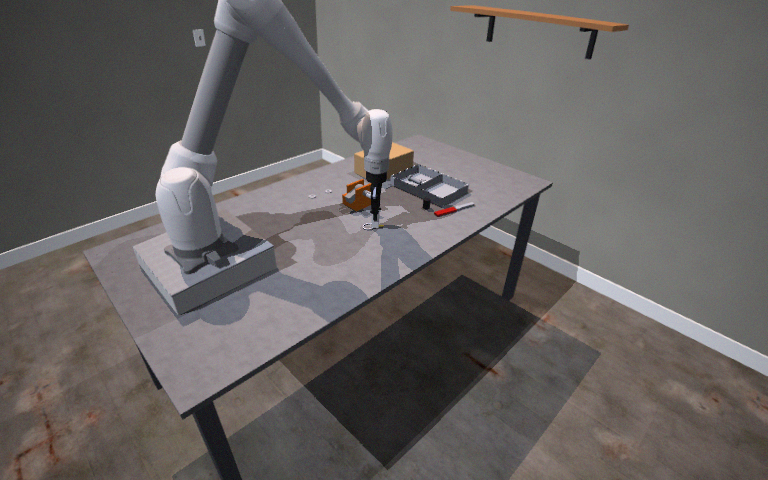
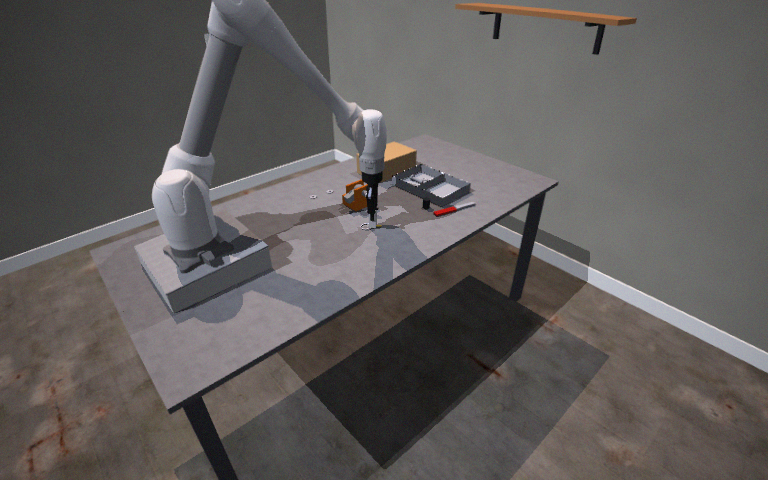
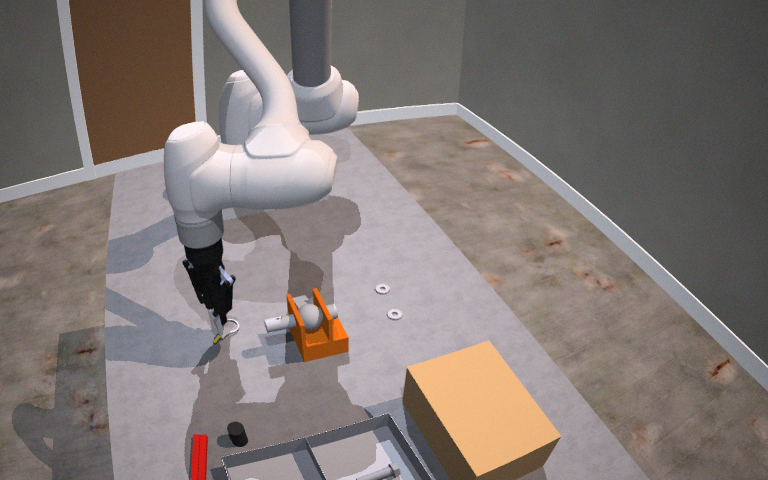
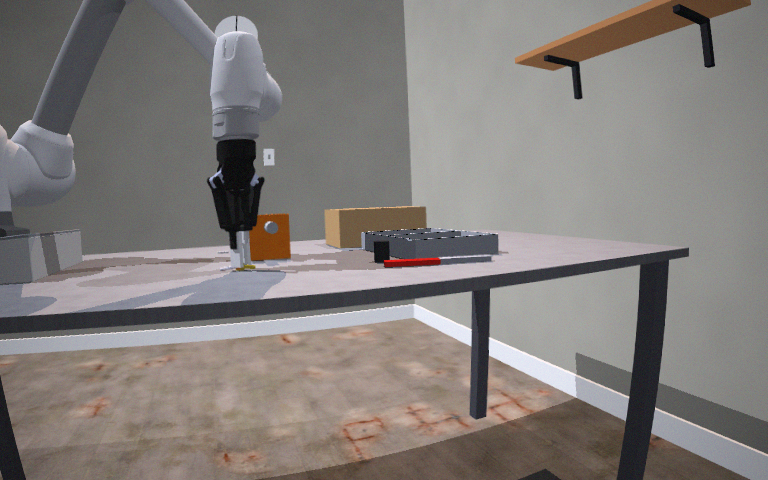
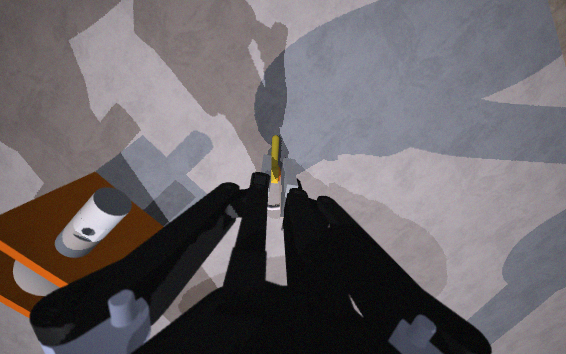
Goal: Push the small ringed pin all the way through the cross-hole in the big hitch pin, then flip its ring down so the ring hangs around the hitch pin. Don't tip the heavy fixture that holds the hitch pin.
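Places are measured from the arm's base along level axes (x ahead, y left, z up), in metres.
Where they show: gripper, fingertip midpoint: (image 1: 375, 225) (image 2: 373, 225) (image 3: 221, 332) (image 4: 241, 266) (image 5: 275, 169); arm's base at its link origin: (image 1: 201, 250) (image 2: 198, 250).
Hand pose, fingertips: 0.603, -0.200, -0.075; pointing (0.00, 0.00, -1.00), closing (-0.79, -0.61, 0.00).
Things, the pixels of their top centre, and the offset from my fingertips, as dx, dy, dz. "pt": a spot on its surface instead.
- ringed pin at a spot on its surface: (image 5: 275, 150) (image 4: 249, 265) (image 3: 217, 337) pt +0.015, -0.014, +0.003
- cross-hole at a spot on its surface: (image 5: 88, 231) pt +0.076, +0.115, +0.071
- cardboard box at its top centre: (image 3: 484, 403) (image 4: 373, 208) (image 2: 386, 152) (image 1: 384, 152) +0.409, +0.346, +0.093
- divided grey tray at a spot on its surface: (image 1: 453, 196) pt +0.408, -0.079, +0.013
- black cylinder at its top centre: (image 3: 235, 428) (image 4: 381, 241) +0.271, -0.037, +0.033
- red-handled tool at its top centre: (image 4: 438, 257) (image 2: 455, 207) (image 1: 455, 207) +0.343, -0.135, +0.004
The ringed pin (image 5: 275, 150) (image 3: 216, 339) (image 4: 247, 266) has a yellow shank and a pale ring. It lies flat at table level, its ring (image 1: 367, 226) (image 2: 365, 226) showing beside the fingertips. My gripper (image 5: 275, 169) (image 3: 218, 332) (image 4: 240, 263) points down and is shut on the ringed pin; the fingertips hide part of it. The grey hitch pin (image 3: 276, 323) (image 5: 95, 220) lies level through the orange fixture (image 3: 325, 346) (image 1: 355, 199) (image 4: 274, 243), which stands upright. The cross-hole (image 5: 88, 231) shows near the hitch pin's free end, apart from the gripper.
Two washers (image 3: 382, 289) (image 3: 394, 314) lie behind the fixture. A cardboard box (image 3: 481, 401) and a divided grey tray (image 1: 453, 196) stand farther along the table. A black cylinder (image 3: 237, 434) and a red-handled tool (image 1: 445, 211) are near the tray.
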